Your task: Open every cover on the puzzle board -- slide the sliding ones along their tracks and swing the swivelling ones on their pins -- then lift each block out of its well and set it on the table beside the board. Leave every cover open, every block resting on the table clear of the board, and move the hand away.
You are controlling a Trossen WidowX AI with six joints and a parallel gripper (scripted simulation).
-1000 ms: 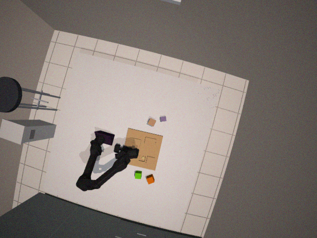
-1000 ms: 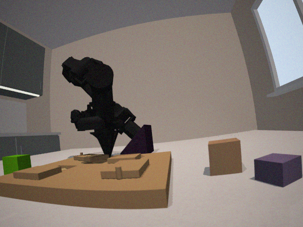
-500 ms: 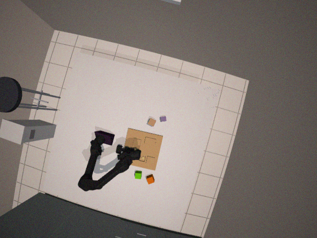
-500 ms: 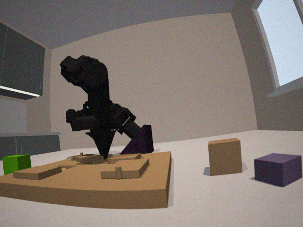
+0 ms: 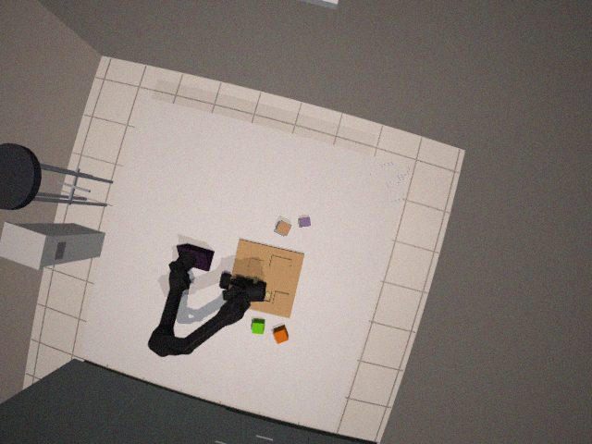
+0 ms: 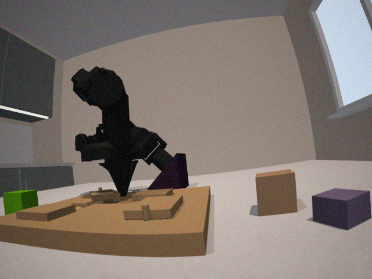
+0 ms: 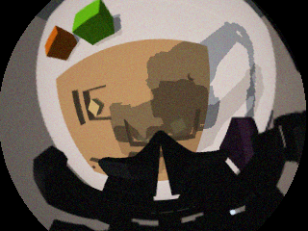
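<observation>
Right now my gripper tip is 80 mm short of the tan puzzle board and 10 mm to the right of it. From my gripper tip the other things lie so: orange block: 180 mm ahead, 220 mm to the right; then brown block: 140 mm ahead, 250 mm to the left; then green block: 70 mm ahead, 200 mm to the right.
</observation>
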